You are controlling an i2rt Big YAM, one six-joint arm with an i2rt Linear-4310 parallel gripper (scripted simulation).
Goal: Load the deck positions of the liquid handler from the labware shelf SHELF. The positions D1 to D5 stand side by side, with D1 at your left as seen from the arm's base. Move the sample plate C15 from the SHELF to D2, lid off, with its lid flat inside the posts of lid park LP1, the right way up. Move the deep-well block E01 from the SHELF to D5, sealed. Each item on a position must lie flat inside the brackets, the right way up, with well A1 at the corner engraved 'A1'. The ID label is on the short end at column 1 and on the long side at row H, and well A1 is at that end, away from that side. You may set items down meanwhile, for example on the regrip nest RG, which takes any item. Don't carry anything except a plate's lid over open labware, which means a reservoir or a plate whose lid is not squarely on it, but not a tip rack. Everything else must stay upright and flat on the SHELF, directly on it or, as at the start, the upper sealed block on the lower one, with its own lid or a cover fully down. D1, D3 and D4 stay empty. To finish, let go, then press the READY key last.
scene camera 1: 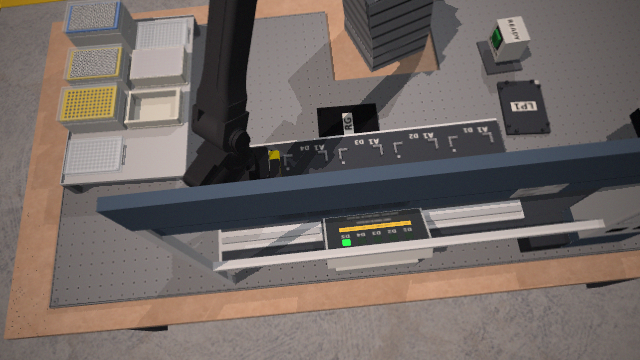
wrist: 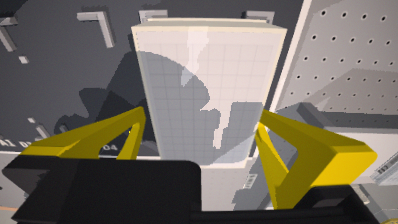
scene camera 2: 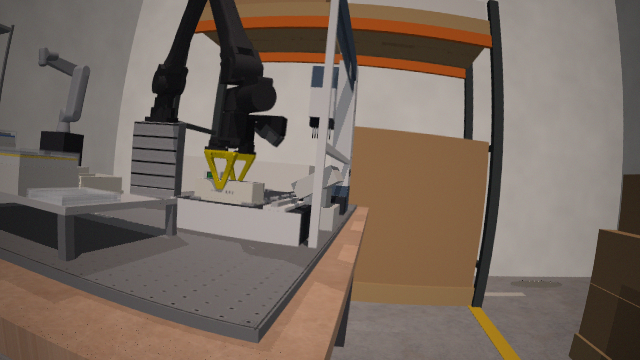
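Observation:
My gripper is visible, including in scene camera 1 and the wrist view. I also see a reservoir and a blue gantry beam.

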